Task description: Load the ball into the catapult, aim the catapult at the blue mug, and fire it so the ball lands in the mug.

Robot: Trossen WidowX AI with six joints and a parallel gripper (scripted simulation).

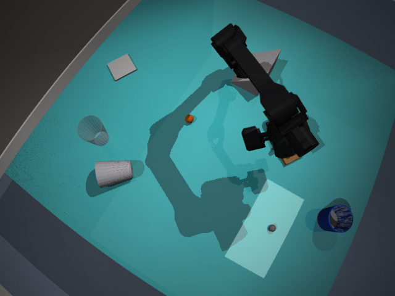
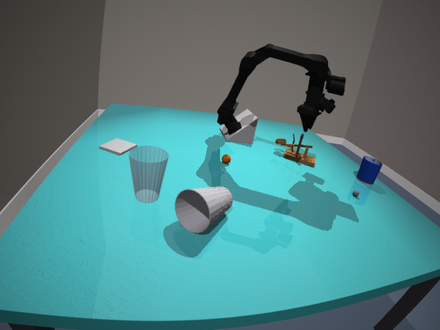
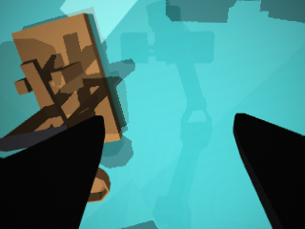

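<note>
Now: gripper tip 29 cm to the left of the orange ball, 14 cm above it and 4 cm short of it. Round my gripper tip: blue mug 33 cm to the left, 13 cm below, 4 cm ahead; then wooden catapult 13 cm behind, 11 cm below, 2 cm to the left; then small grey ball 19 cm ahead, 18 cm to the left, 15 cm below.
</note>
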